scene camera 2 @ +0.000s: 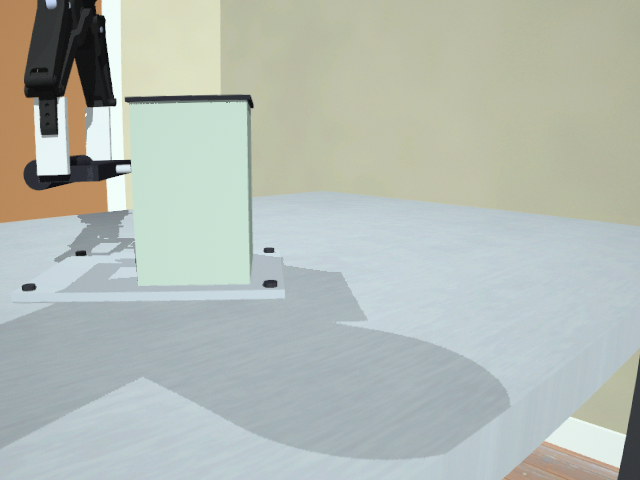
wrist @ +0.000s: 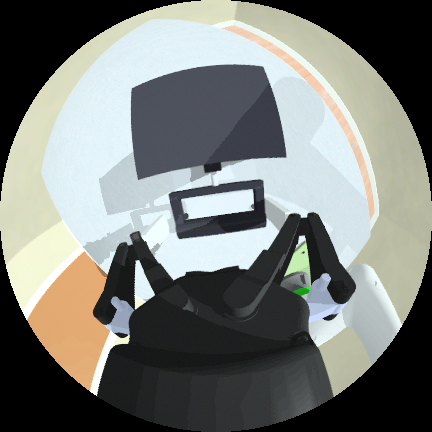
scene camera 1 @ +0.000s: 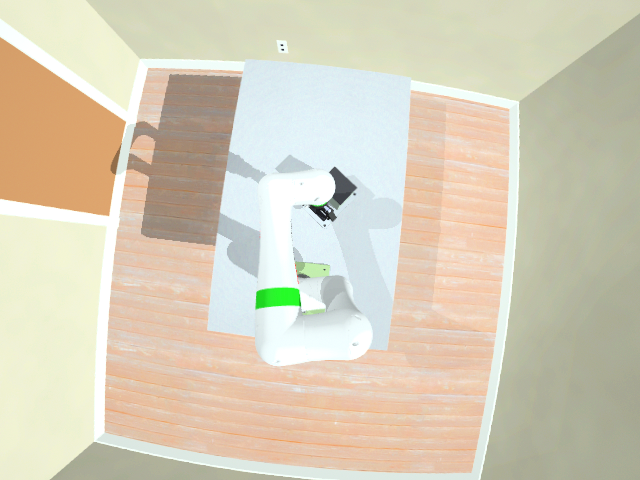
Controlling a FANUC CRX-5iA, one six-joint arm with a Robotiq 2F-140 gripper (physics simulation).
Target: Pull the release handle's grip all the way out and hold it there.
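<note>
The release handle is a dark rectangular loop [scene camera 2: 85,172] [wrist: 222,229] with a thick grip bar on its outer side. A short light rod [scene camera 2: 124,168] [wrist: 215,179] joins it to the pale green housing [scene camera 2: 191,196], whose dark lid [scene camera 1: 343,186] [wrist: 205,120] lies on top. My gripper [scene camera 1: 324,212] [scene camera 2: 76,166] [wrist: 214,214] is open and points down. Its pale finger pads stand beyond the two ends of the handle, one on each side. In scene camera 2 the near pad reaches down to the height of the grip and covers part of it. Contact cannot be made out.
The housing stands on a light base plate [scene camera 2: 206,296] with black bolts at its corners, on the pale table [scene camera 1: 320,113] [scene camera 2: 439,248]. The white arm [scene camera 1: 276,242] reaches over the table from its base. A green plate [scene camera 1: 315,268] lies by the arm's base.
</note>
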